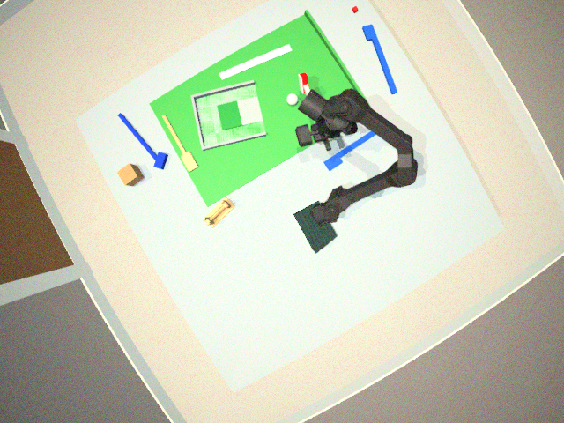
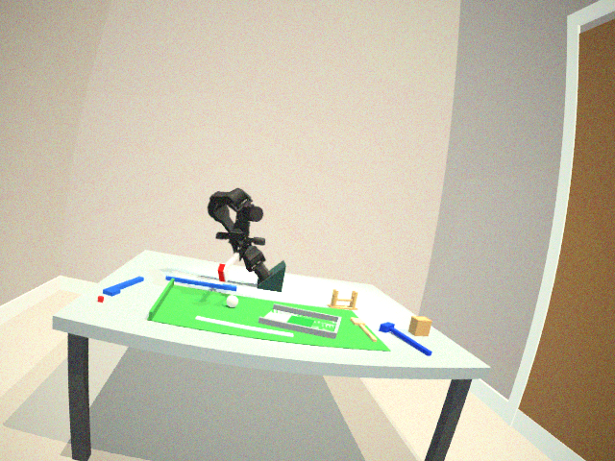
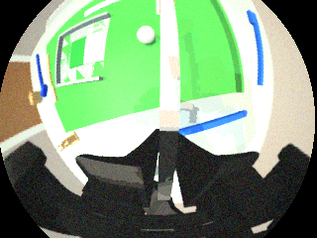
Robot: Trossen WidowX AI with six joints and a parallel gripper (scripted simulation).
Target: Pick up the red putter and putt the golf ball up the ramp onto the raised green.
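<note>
Right now the red putter is 80 mm ahead of my gripper tip, 30 mm to the right of it and 10 mm above it. The rest, counted from my gripper tip: white strip 410 mm ahead, 130 mm below, 20 mm to the right; then green mat 260 mm ahead, 140 mm below, 80 mm to the left; then white golf ball 190 mm ahead, 110 mm below, 30 mm to the right.
</note>
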